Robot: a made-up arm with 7 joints. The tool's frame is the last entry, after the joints.
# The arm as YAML. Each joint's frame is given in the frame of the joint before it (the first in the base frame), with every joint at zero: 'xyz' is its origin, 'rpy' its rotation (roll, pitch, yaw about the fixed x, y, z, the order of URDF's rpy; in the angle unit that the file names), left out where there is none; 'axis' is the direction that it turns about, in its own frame. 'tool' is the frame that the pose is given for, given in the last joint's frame.
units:
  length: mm
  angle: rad
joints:
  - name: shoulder
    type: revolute
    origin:
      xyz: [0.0, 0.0, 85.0]
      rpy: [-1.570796, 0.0, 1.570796]
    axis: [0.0, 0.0, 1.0]
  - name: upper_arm
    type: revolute
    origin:
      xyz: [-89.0, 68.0, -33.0]
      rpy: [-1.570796, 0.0, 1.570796]
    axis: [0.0, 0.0, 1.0]
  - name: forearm
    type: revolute
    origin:
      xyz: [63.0, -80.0, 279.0]
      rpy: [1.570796, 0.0, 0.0]
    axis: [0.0, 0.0, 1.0]
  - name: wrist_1
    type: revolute
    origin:
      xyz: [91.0, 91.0, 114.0]
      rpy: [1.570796, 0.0, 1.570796]
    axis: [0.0, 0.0, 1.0]
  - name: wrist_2
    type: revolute
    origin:
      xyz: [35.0, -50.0, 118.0]
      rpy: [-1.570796, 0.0, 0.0]
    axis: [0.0, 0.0, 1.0]
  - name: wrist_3
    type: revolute
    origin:
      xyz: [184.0, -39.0, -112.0]
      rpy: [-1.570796, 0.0, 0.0]
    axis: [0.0, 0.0, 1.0]
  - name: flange
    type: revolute
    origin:
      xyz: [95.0, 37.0, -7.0]
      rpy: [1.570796, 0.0, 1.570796]
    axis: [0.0, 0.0, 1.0]
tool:
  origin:
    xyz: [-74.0, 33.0, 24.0]
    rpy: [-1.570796, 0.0, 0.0]
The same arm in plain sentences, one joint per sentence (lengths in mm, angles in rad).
The arm has seven revolute joints in a row. What follows holds with every joint at zero, and every direction is one of the base frame's. The first joint is mounted 85 mm along +z from the base frame's origin and rotates about -x. The second joint is mounted 33 mm along +x and 89 mm along -y and 68 mm along -z from the first joint and rotates about -y. The third joint is mounted 80 mm along -x and 279 mm along -y and 63 mm along -z from the second joint and rotates about -x. The fourth joint is mounted 114 mm along -x and 91 mm along -y and 91 mm along -z from the third joint and rotates about -z. The fifth joint is mounted 50 mm along +x and 35 mm along -y and 118 mm along -z from the fourth joint and rotates about -x. The sixth joint is mounted 112 mm along +x and 184 mm along -y and 39 mm along -z from the fifth joint and rotates about +z. The seventh joint is mounted 37 mm along +x and 95 mm along -y and 7 mm along -z from the sixth joint and rotates about -y. The tool frame, which is the frame that the pose is given for, is mounted 74 mm along -x and 24 mm along -y and 33 mm along +z from the seventh joint; its axes are the base frame's turned by roll 0, pitch 0 and yaw 0 rad (as in URDF: about the fixed x, then y, then z).
